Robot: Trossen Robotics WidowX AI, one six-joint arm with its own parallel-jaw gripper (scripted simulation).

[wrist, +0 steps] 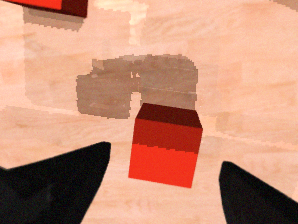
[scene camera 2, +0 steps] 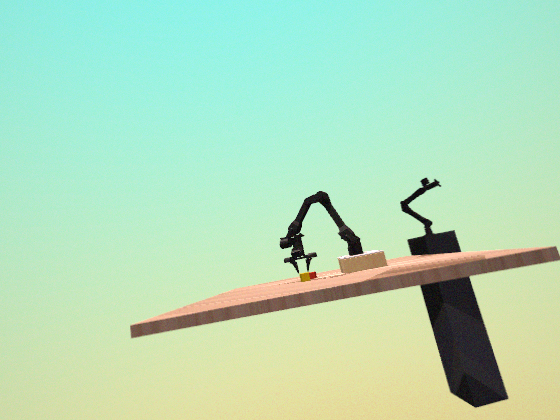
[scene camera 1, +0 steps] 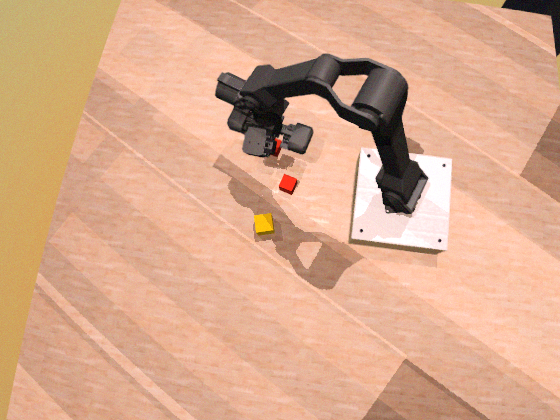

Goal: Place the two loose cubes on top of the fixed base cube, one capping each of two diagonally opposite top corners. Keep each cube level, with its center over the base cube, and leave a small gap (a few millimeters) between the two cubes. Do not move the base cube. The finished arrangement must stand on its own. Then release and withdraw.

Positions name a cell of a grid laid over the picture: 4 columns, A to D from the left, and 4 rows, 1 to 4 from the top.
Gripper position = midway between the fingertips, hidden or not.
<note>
My gripper (scene camera 1: B2) is open, with nothing in its grasp. I also see a red cube (wrist: C3).
My gripper is seen too in the wrist view (wrist: C3).
</note>
